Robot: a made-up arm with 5 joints.
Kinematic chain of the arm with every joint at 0, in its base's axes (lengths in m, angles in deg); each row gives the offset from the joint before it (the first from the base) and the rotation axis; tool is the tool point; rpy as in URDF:
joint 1: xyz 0 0 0.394 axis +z
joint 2: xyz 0 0 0 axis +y
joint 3: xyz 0.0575 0 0.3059 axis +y
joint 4: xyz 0.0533 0 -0.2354 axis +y
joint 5: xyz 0.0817 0 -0.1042 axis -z
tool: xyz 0 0 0 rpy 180 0 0
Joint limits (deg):
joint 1: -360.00..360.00
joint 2: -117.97..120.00
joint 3: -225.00..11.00
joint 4: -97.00..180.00
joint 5: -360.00..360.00
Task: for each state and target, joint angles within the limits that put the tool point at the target. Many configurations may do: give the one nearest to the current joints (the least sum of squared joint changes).
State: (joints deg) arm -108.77 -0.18 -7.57 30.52 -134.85
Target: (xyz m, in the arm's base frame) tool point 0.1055 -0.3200 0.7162
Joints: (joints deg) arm -71.75 -17.10 -58.21 14.26 -134.85
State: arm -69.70 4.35 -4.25 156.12 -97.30
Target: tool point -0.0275 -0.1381 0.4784
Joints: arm -101.26 22.69 -32.76 158.87 -97.30
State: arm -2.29 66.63 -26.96 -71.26 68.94
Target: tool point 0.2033 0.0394 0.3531
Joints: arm 10.97 32.37 11.00 -67.96 68.94
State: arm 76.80 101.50 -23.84 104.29 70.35
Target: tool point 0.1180 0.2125 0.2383
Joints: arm 60.96 54.37 -60.81 107.98 70.35
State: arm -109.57 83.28 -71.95 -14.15 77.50
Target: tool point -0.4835 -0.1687 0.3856
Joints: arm -160.77 39.58 -62.56 -23.88 77.50
